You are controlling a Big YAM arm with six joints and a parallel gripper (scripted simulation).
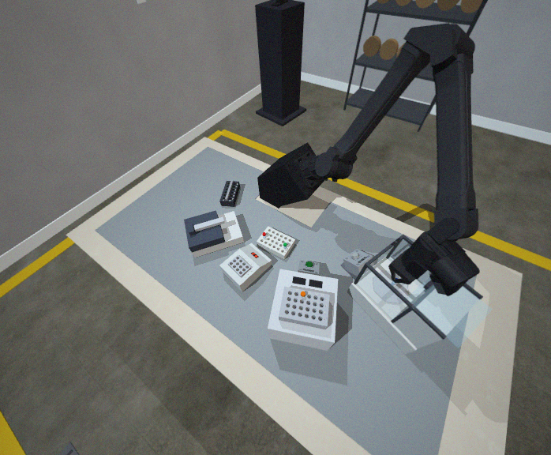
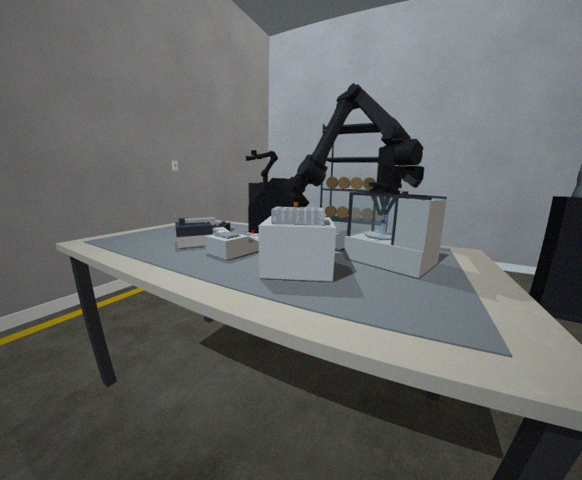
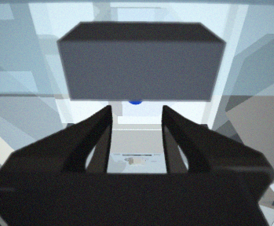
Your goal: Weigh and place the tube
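Right now my hand is 7 cm above the octagonal balance pan. Round my hand: mixer block: 26 cm ahead, 15 cm to the right; then dry block DB: 24 cm ahead, 42 cm to the right, 12 cm below; then tube rack RK: 9 cm ahead, 41 cm to the right, 14 cm below.
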